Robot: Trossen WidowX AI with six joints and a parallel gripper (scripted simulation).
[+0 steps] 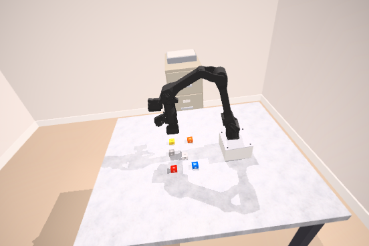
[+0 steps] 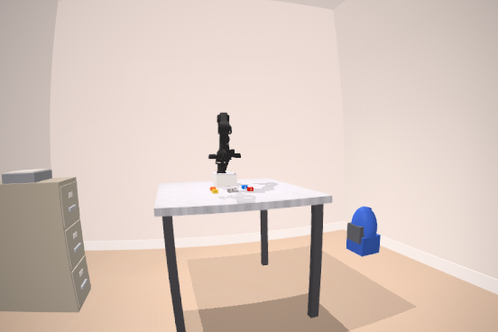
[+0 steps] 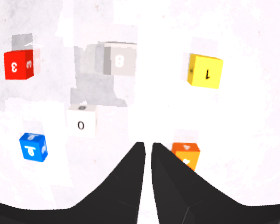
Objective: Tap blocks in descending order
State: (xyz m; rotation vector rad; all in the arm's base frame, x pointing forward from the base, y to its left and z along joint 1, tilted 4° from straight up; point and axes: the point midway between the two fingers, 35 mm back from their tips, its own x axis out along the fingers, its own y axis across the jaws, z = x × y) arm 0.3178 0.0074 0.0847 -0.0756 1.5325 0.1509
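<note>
The orange block lies 80 mm behind my gripper tip, 80 mm to the right of it and 120 mm below it. Round my gripper tip: red block (150 mm to the left, 120 mm below); yellow block (30 mm ahead, 60 mm to the right, 120 mm below); blue block (110 mm behind, 130 mm to the left, 120 mm below).
</note>
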